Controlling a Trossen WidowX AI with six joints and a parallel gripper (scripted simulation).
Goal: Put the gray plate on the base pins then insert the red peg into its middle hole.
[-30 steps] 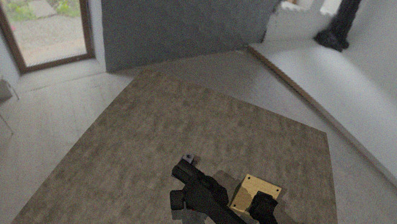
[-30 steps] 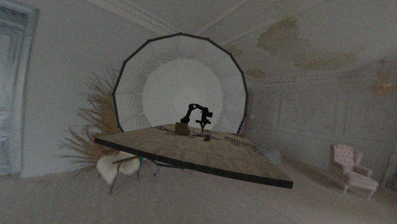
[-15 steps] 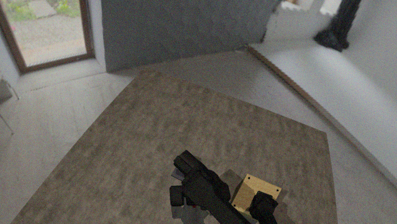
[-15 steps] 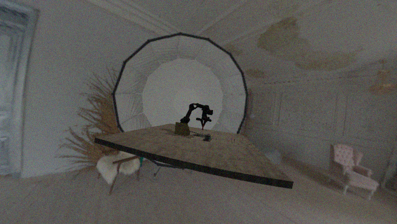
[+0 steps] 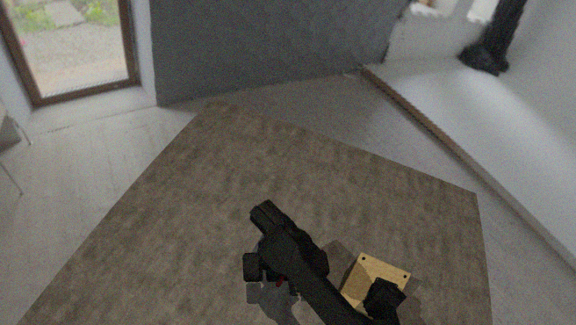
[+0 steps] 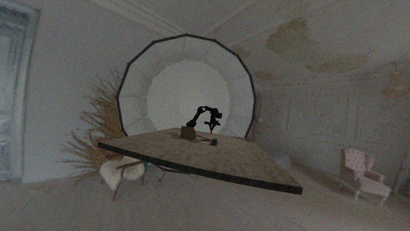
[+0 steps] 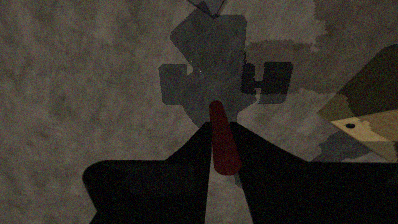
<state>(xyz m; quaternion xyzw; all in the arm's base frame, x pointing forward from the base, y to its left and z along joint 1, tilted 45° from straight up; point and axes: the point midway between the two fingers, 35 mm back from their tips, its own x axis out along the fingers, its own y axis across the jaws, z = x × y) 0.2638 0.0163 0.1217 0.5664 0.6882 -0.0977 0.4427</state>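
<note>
The gray plate lies 140 mm to the right of my gripper tip, 80 mm ahead of it and 70 mm below it. Also, from my gripper tip: red peg (right at my gripper tip).
</note>
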